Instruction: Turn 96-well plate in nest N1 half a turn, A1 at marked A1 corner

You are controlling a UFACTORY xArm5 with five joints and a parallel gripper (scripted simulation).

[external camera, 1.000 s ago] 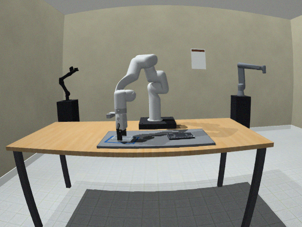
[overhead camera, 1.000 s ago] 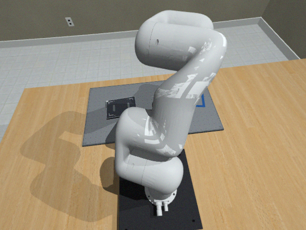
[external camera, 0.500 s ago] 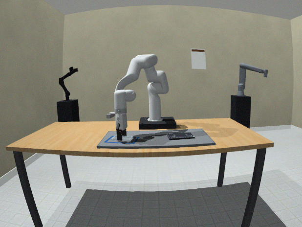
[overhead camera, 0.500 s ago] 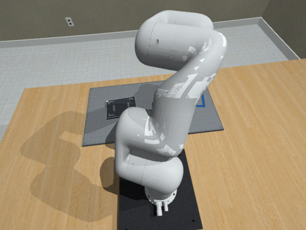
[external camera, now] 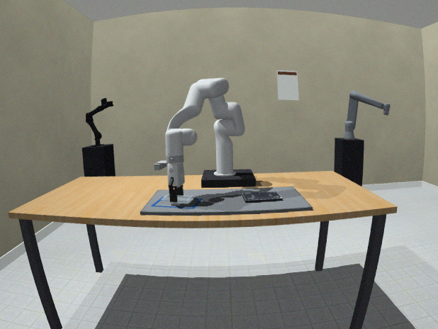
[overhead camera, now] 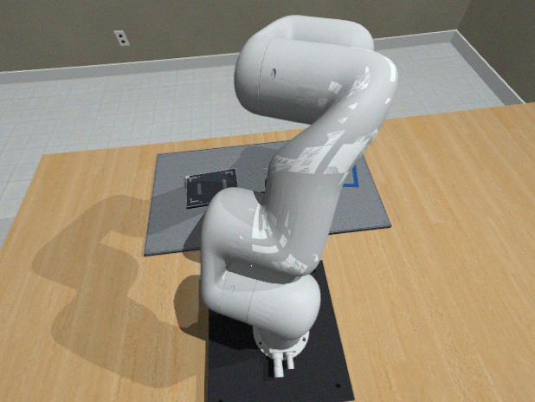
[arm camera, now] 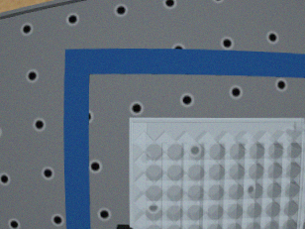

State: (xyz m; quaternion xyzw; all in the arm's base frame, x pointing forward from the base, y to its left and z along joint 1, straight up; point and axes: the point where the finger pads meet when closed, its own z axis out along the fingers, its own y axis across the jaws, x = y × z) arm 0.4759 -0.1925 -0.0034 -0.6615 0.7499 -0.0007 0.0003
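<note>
The plate nest lies 37 cm to the left of my hand, 5 cm behind it and 2 cm below it. Also, from my hand: white 96-well plate (1 cm below); A1 label (45 cm to the left, 1 cm below, 1 cm behind).
</note>
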